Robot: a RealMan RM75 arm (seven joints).
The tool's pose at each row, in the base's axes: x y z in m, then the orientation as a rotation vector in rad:
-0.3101 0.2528 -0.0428 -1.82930 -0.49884 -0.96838
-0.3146 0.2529 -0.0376 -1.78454 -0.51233 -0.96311
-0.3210 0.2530 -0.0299 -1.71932 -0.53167 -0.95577
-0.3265 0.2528 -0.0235 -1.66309 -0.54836 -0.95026
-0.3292 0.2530 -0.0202 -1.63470 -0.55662 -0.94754
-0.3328 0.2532 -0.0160 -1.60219 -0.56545 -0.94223
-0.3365 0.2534 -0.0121 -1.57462 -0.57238 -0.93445
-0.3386 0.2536 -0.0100 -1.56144 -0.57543 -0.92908
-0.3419 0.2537 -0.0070 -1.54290 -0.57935 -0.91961
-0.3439 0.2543 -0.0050 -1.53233 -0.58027 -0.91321
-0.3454 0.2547 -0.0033 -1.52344 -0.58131 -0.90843
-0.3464 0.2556 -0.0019 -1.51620 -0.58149 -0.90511
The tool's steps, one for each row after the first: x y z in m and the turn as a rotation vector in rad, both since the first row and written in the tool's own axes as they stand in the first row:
0.0014 -0.0061 -0.0028 0.04259 0.01131 -0.00365
0.0037 -0.0149 -0.0069 0.10436 0.02808 -0.00964
0.0055 -0.0223 -0.0107 0.15718 0.04297 -0.01594
0.0065 -0.0261 -0.0123 0.18376 0.05059 -0.01928
0.0077 -0.0311 -0.0144 0.21497 0.05834 -0.02169
0.0086 -0.0359 -0.0165 0.24271 0.06328 -0.02174
0.0090 -0.0387 -0.0177 0.25663 0.06480 -0.02074
0.0094 -0.0427 -0.0195 0.27695 0.06597 -0.01809
0.0097 -0.0455 -0.0202 0.28873 0.06666 -0.01511
0.0102 -0.0477 -0.0208 0.29842 0.06745 -0.01314
0.0106 -0.0496 -0.0207 0.30595 0.06874 -0.01136

